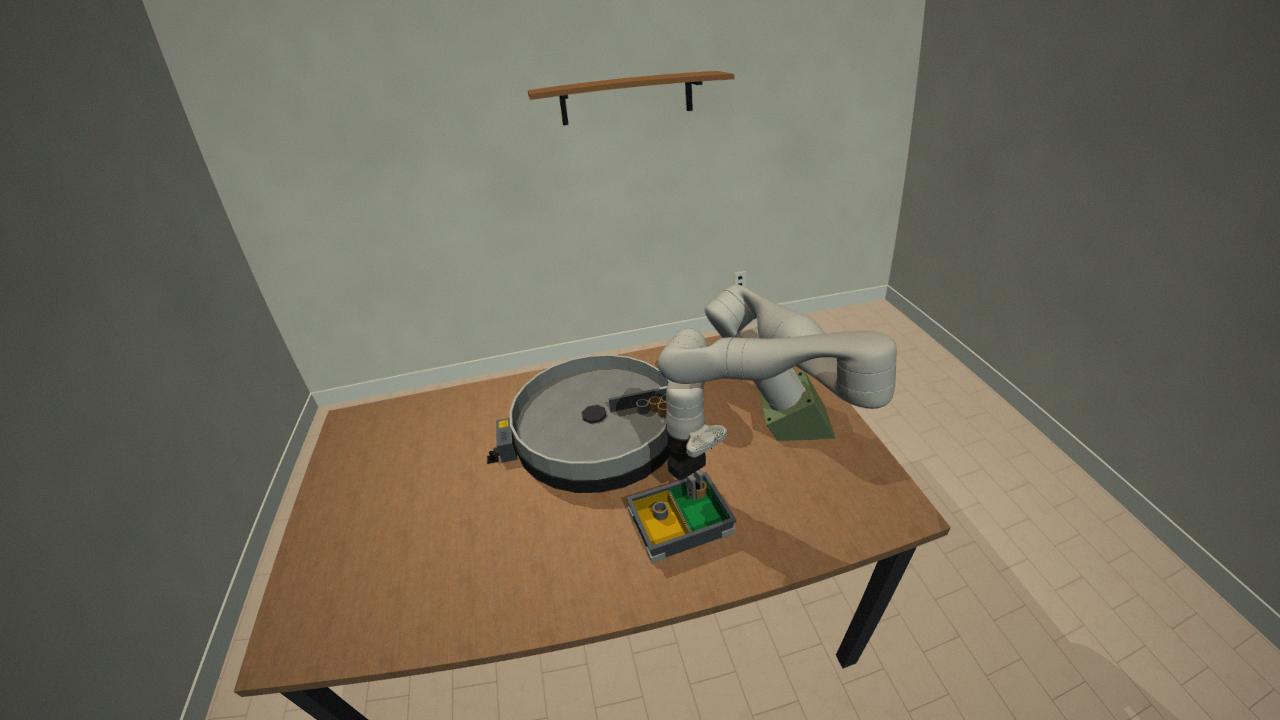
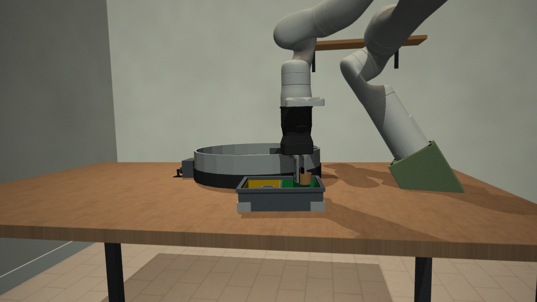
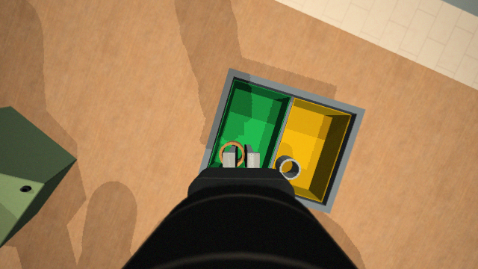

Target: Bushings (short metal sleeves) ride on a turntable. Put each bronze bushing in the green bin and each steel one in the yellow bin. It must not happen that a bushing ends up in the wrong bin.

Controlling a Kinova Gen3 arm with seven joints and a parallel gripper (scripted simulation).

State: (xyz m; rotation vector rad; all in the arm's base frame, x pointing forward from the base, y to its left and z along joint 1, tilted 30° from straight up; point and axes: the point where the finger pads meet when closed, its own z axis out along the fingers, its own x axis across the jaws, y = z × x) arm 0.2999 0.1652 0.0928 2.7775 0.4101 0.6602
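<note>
Right now the bin is 50 mm ahead of my hand, 30 mm to the left of it and 40 mm below it. Round my hand: grey turntable (120 mm ahead, 340 mm to the right, 10 mm below).
</note>
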